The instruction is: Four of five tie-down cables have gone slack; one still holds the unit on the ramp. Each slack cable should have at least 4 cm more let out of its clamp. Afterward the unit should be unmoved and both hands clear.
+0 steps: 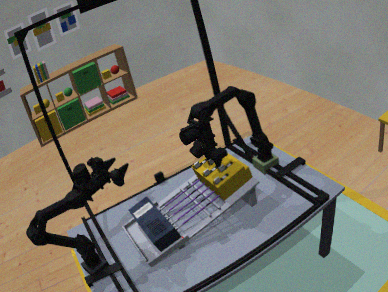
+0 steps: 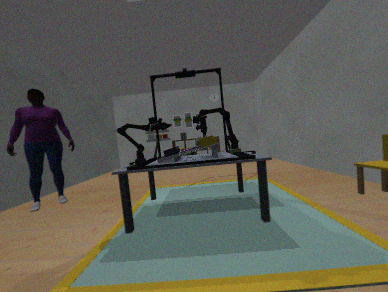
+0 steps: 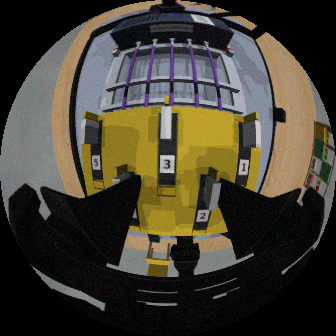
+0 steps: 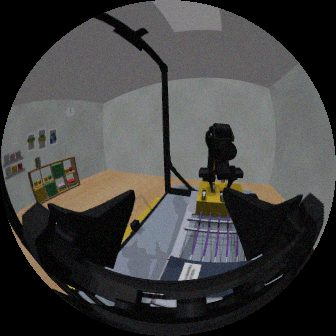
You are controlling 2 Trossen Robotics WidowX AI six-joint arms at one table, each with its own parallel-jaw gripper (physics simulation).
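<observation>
The dark blue unit [image 1: 156,225] [image 3: 172,28] [image 4: 210,272] rests at the ramp's [image 1: 167,251] lower end. Several purple cables [image 1: 187,197] [image 3: 172,65] run from it to the yellow clamp block [image 1: 235,182] [image 3: 200,135] [image 4: 212,207]; I cannot tell which are slack. Clamps 5 [image 3: 96,162], 3 [image 3: 167,164], 1 [image 3: 243,167] and 2 [image 3: 202,216] show numbers; my finger hides the remaining number. My left gripper [image 1: 216,156] [image 3: 177,180] is open and empty, low over the block, its tips near the two rear clamps. My right gripper [image 1: 123,172] [image 4: 179,193] is open and empty, raised left of the unit.
A black frame post [image 1: 207,50] [image 4: 166,125] stands behind the table [image 1: 270,220]. A small black block [image 1: 159,177] sits at the table's back edge. A shelf unit [image 1: 129,72] stands against the wall. A person [image 2: 41,125] stands left of the table.
</observation>
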